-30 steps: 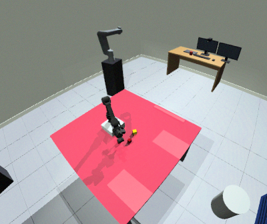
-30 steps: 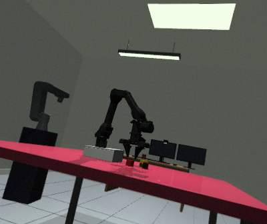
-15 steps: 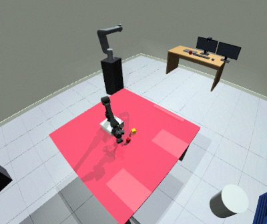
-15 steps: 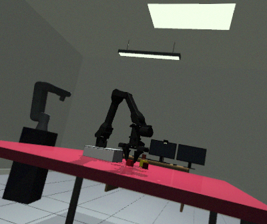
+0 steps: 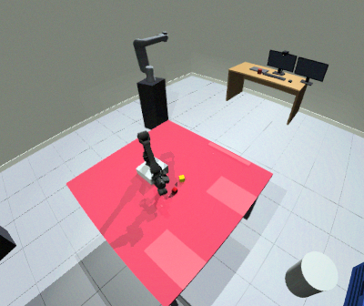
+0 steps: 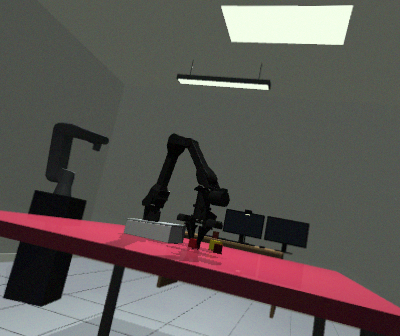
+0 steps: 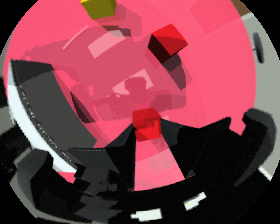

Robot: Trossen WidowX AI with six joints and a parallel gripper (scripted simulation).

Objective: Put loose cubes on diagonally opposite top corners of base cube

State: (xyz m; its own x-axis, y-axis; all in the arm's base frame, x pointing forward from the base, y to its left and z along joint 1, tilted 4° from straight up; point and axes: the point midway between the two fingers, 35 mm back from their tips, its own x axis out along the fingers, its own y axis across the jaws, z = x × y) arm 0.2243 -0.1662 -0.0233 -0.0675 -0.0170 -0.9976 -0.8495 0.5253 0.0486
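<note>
The yellow cube lies 8 cm ahead of my gripper tip and 19 cm to the left of it. Round my gripper tip: red cube right at my gripper tip.
</note>
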